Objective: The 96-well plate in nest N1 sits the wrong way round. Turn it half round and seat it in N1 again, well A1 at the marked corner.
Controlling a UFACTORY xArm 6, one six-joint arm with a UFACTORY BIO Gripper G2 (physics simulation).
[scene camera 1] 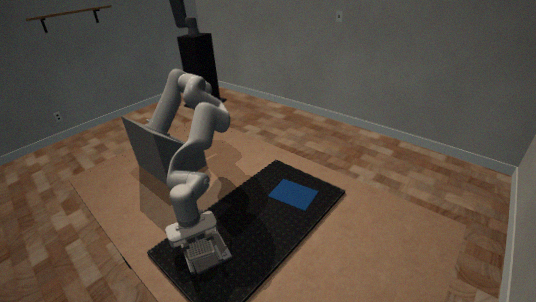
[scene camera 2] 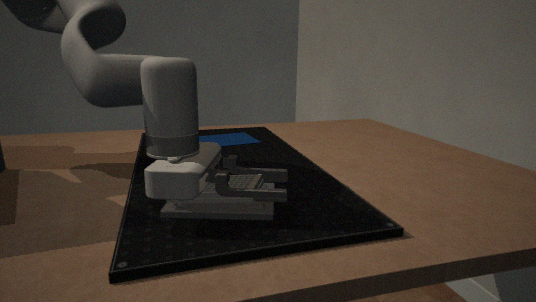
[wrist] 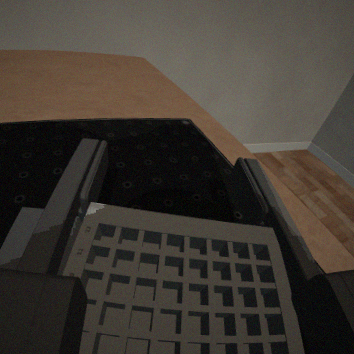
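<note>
The 96-well plate (scene camera 1: 200, 248) (scene camera 2: 245, 181) (wrist: 172, 222) is pale grey and sits level between my fingers, its small number marks along the left edge in the wrist view. My gripper (scene camera 1: 210, 261) (scene camera 2: 283, 185) (wrist: 171, 154) is shut on the plate, one finger along each long side, with the fingertips reaching past its far edge. Nest N1 (scene camera 1: 226, 254) (scene camera 2: 220, 214) (wrist: 22, 227) is a grey base under the plate. The plate is held a little above it. The marked corner cannot be made out, and the plate's near end is out of the wrist view.
The nest stands on a black perforated board (scene camera 1: 280, 235) (scene camera 2: 320, 215) (wrist: 150, 135) on the brown table (scene camera 1: 375, 250) (scene camera 2: 450, 200) (wrist: 75, 90). A flat blue rectangle (scene camera 1: 293, 194) (scene camera 2: 230, 139) lies at the board's far end. A grey upright panel (scene camera 1: 150, 150) stands near the arm's base.
</note>
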